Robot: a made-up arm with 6 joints. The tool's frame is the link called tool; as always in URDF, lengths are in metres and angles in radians. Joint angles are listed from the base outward.
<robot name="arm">
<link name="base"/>
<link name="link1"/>
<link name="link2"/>
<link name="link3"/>
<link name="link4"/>
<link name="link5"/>
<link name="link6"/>
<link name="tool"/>
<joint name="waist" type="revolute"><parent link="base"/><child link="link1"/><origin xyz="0.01 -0.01 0.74" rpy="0 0 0"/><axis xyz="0 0 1"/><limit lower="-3.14" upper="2.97"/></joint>
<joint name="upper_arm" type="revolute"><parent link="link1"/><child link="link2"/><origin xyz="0.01 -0.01 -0.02" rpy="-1.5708 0 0"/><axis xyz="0 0 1"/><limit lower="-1.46" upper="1.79"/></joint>
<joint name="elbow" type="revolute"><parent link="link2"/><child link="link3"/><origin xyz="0.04 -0.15 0.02" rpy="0 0 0"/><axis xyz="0 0 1"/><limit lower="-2.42" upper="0.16"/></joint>
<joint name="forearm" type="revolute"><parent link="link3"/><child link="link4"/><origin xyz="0.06 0.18 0.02" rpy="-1.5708 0 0"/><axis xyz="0 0 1"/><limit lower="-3.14" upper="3.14"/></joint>
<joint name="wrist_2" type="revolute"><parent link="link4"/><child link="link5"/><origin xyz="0 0.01 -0.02" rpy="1.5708 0 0"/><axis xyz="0 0 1"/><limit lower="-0.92" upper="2.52"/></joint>
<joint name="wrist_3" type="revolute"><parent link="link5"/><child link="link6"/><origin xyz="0.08 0.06 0" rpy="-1.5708 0 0"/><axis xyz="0 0 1"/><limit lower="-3.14" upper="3.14"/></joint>
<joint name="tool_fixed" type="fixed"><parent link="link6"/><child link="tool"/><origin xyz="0.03 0.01 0" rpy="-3.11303 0.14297 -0.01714"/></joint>
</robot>
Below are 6 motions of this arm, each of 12 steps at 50 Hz.
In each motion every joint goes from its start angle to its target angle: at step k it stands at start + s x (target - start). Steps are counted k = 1, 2, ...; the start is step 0. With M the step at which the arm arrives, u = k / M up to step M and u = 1 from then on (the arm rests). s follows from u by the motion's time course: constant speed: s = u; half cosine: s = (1 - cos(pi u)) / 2; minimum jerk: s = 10 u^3 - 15 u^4 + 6 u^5.
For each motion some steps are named. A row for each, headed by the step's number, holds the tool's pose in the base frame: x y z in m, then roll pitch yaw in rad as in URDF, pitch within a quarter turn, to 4 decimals.
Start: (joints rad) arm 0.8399 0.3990 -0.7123 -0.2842 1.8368 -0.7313
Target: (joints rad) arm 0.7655 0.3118 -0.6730 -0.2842 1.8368 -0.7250
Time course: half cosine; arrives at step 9
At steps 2, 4, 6, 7, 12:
2: 0.1114 0.1133 0.5993 1.3548 0.8879 2.3965
4: 0.1143 0.1112 0.6025 1.3314 0.8894 2.3562
6: 0.1175 0.1087 0.6061 1.3048 0.8909 2.3103
7: 0.1187 0.1076 0.6075 1.2942 0.8914 2.2921
12: 0.1198 0.1067 0.6087 1.2849 0.8918 2.2762

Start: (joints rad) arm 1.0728 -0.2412 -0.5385 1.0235 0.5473 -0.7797
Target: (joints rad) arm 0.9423 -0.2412 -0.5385 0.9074 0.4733 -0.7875
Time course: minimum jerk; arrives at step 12
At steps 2, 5, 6, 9, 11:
2: 0.1575 0.2160 0.7523 0.5844 -0.5247 0.8399
5: 0.1677 0.2105 0.7556 0.5420 -0.5462 0.8350
6: 0.1727 0.2077 0.7572 0.5207 -0.5566 0.8332
9: 0.1850 0.2001 0.7616 0.4647 -0.5823 0.8302
11: 0.1880 0.1981 0.7627 0.4505 -0.5885 0.8299

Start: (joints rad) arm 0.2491 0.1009 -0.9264 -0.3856 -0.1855 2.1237
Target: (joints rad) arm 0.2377 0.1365 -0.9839 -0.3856 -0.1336 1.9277
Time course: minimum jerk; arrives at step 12
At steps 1, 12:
1: 0.3020 0.0918 0.8210 1.0031 0.0882 -1.4683
12: 0.3139 0.0877 0.8249 1.0063 -0.0874 -1.3861

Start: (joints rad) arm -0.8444 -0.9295 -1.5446 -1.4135 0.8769 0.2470
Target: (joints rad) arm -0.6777 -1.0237 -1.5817 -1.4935 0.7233 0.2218
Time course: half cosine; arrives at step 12
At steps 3, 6, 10, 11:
3: 0.0532 0.0179 1.1180 -2.4560 -0.7793 0.5784
6: 0.0438 0.0380 1.1177 -2.5323 -0.7223 0.6936
10: 0.0295 0.0608 1.1155 -2.6135 -0.6483 0.8179
11: 0.0276 0.0633 1.1151 -2.6221 -0.6396 0.8311

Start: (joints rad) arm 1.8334 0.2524 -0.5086 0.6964 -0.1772 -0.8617
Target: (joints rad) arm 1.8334 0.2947 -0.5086 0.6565 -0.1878 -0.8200
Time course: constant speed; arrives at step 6
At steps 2, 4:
2: -0.0265 0.2758 0.6972 -0.1703 -0.4947 2.0647
4: -0.0274 0.2760 0.6940 -0.1679 -0.4852 2.0632

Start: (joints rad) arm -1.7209 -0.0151 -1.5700 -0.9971 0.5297 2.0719
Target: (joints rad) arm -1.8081 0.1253 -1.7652 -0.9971 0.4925 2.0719
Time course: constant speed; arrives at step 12
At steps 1, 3, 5, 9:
1: -0.0067 -0.2990 0.9714 1.3823 -0.5846 2.5310
3: -0.0109 -0.3012 0.9729 1.3958 -0.5792 2.5143
5: -0.0151 -0.3033 0.9743 1.4093 -0.5738 2.4976
9: -0.0238 -0.3071 0.9768 1.4361 -0.5632 2.4645

